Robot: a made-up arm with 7 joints. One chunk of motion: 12 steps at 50 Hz.
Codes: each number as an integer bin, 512 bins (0 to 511) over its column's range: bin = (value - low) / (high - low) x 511, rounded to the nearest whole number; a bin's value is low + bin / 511 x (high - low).
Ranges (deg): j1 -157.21..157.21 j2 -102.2..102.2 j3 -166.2..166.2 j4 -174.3..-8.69 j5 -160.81..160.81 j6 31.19..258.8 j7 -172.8..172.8
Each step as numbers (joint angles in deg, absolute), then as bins.
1 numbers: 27.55 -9.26 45.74 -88.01 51.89 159.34 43.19
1 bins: 300 232 326 266 338 288 319
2 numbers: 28.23 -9.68 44.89 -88.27 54.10 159.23 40.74
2 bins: 301 231 325 265 341 287 316
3 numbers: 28.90 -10.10 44.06 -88.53 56.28 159.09 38.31
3 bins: 302 230 323 265 345 287 312
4 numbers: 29.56 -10.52 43.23 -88.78 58.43 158.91 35.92
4 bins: 304 229 322 264 348 287 309
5 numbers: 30.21 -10.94 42.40 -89.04 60.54 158.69 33.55
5 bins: 305 228 321 263 352 286 305
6 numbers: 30.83 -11.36 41.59 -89.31 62.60 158.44 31.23
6 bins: 306 227 319 262 355 286 302
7 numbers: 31.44 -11.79 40.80 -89.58 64.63 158.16 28.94
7 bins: 307 226 318 261 358 285 298
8 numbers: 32.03 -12.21 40.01 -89.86 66.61 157.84 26.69
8 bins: 308 225 317 261 361 284 295
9 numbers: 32.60 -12.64 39.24 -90.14 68.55 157.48 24.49
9 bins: 308 224 316 260 364 284 292
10 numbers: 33.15 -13.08 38.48 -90.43 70.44 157.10 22.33
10 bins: 309 223 315 259 367 283 289
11 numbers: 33.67 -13.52 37.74 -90.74 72.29 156.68 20.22
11 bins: 310 222 314 258 370 282 285
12 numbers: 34.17 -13.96 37.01 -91.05 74.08 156.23 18.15
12 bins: 311 221 312 257 373 281 282
